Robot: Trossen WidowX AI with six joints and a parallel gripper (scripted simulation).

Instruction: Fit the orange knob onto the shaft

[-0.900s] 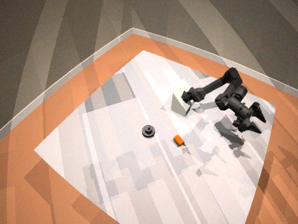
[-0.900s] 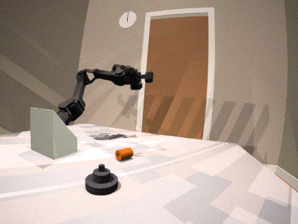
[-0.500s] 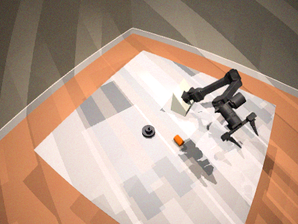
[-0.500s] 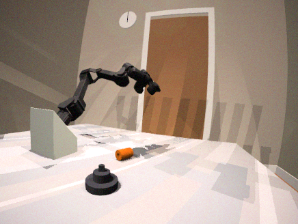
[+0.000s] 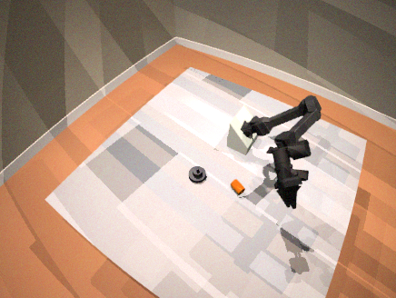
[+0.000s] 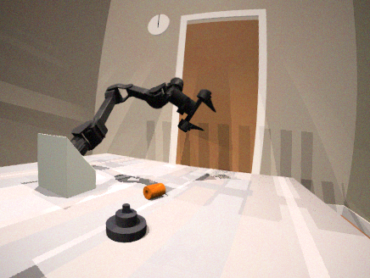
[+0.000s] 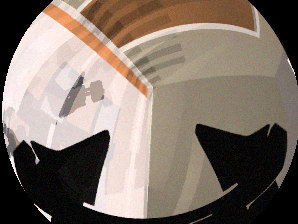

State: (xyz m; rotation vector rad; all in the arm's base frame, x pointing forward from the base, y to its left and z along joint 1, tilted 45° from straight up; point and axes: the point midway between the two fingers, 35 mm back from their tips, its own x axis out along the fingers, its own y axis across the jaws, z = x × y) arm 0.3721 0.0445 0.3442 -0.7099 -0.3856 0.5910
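Now: the orange knob 250 mm below my gripper tip, 220 mm to the right of it and 140 mm behind it. From my gripper tip the other things lie so: pedestal (420 mm to the right, 230 mm below, 130 mm behind).
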